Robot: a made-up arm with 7 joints.
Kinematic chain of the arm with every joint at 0, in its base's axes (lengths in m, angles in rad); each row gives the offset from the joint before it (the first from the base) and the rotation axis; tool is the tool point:
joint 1: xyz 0 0 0 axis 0 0.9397 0.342
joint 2: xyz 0 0 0 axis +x
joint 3: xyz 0 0 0 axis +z
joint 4: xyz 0.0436 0 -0.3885 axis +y
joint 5: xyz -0.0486 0 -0.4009 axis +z
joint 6: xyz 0 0 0 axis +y
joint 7: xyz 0 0 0 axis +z
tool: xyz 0 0 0
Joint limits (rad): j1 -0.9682..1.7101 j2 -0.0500..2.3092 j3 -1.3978..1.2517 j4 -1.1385..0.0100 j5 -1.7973..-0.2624 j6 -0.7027..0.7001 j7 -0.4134..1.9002
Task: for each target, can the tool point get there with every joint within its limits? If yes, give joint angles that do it. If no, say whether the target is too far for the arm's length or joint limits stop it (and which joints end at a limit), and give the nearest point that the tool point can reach.
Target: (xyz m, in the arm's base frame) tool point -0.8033 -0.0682 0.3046
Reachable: no: too far | nearest point -0.7791 -0.0051 0.1241 | short by 0.193 m
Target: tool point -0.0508 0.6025 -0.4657
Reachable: yes | joints 0.4230 0.6601 0.7461 -0.7980 -0.7895 0.3060 0.4030
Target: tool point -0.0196 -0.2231 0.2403
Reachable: no: joint limits stop it (at a limit: joint 2, joint 3, joint 4) | nearest point -0.0376 0.1927 0.6871 | short by 0.611 m
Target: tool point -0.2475 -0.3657 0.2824
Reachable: no: joint limits stop it (at a limit: joint 1, joint 3, joint 4) | nearest point -0.5527 -0.4291 -0.1453 | short by 0.529 m
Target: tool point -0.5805 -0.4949 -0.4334
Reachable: no: too far | nearest point -0.5254 -0.4186 -0.3816 | short by 0.107 m
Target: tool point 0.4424 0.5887 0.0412
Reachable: yes | joints -0.3961 1.5224 -0.2169 -0.9962 -0.4641 0.1543 -0.1266
